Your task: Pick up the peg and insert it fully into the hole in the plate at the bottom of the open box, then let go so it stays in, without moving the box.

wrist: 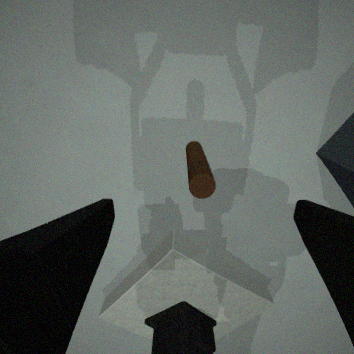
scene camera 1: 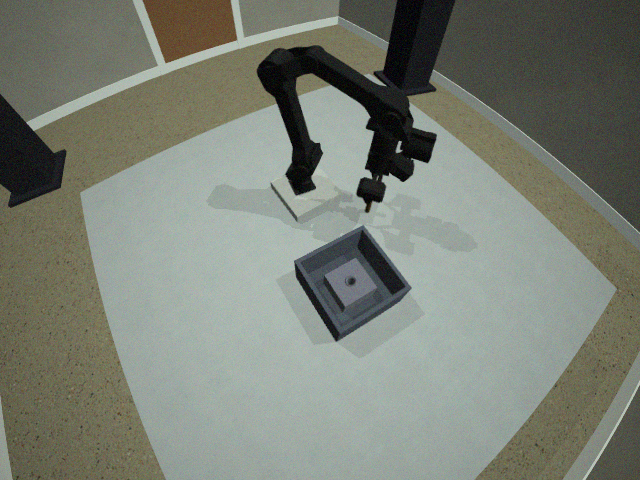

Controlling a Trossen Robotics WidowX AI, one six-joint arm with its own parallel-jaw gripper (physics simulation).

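Frame: origin at the arm's base, x ahead, y left, z up, level; millimetres.
Where they show: gripper, fingertip midpoint: (wrist: pixel 206 209); arm's base at its link origin: (wrist: pixel 180 321) (scene camera 1: pixel 302 184).
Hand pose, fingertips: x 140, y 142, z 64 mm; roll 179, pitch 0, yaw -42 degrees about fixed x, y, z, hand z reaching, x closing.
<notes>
Things, the pixels of their top centre, and the offset from my fingertips. Level surfaces: height alone.
- orange-brown peg at its top centre: (wrist: pixel 201 186) (scene camera 1: pixel 372 193) 14 mm down, 3 mm ahead, 5 mm left
- open grey box at its top centre: (scene camera 1: pixel 353 274) 4 mm up, 196 mm ahead, 156 mm right
- light plate at its top centre: (scene camera 1: pixel 350 280) 33 mm down, 196 mm ahead, 156 mm right
- pale mat at its surface level: 94 mm down
The orange-brown peg (scene camera 1: pixel 368 207) (wrist: pixel 201 175) stands upright on the pale mat; in scene camera 1 its upper part is hidden by the gripper. My gripper (scene camera 1: pixel 371 193) (wrist: pixel 206 209) is open and empty, pointing down above the peg. In the wrist view the peg shows between and slightly ahead of the two spread fingertips. The open grey box (scene camera 1: pixel 374 316) (wrist: pixel 342 154) sits on the mat, with one corner at the right edge of the wrist view. The light plate (scene camera 1: pixel 360 293) lies at the box bottom, with its round hole (scene camera 1: pixel 351 281) visible and empty.
The arm's pale base block (scene camera 1: pixel 300 212) (wrist: pixel 165 290) lies behind and left of the peg in scene camera 1. The box walls stand up around the plate. Dark pillars (scene camera 1: pixel 417 46) (scene camera 1: pixel 25 160) stand outside the pale mat (scene camera 1: pixel 206 361).
</notes>
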